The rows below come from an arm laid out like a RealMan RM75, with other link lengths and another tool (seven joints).
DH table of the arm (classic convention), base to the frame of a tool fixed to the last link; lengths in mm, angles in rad. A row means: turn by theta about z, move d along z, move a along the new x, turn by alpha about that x. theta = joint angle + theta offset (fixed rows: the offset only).
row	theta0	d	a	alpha
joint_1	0	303.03	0	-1.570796
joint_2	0	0	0	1.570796
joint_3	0	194.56	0	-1.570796
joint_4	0	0	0	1.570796
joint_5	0	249.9	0	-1.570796
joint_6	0	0	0	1.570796
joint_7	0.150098	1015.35	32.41	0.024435
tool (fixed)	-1.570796	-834.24	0	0
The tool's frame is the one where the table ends.
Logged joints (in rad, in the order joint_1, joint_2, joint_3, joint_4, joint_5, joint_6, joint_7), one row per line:
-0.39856 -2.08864 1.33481 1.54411 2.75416 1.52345 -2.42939
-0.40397 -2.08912 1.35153 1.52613 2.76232 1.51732 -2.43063
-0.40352 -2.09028 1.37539 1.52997 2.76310 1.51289 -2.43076
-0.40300 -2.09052 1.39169 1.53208 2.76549 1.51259 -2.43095
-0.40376 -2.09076 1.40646 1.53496 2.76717 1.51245 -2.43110
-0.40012 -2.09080 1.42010 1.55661 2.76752 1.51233 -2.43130
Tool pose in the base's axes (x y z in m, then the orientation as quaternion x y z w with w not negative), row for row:
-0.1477 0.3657 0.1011 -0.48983 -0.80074 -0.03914 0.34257
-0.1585 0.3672 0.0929 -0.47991 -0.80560 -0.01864 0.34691
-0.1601 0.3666 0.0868 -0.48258 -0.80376 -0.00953 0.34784
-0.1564 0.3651 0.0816 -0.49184 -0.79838 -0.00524 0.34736
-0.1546 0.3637 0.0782 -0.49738 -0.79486 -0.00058 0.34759
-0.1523 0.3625 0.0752 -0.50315 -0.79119 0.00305 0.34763
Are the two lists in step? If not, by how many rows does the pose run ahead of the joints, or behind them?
The pose runs 1 row behind the joints: the pose in row i belongs to the joints in row i - 1.
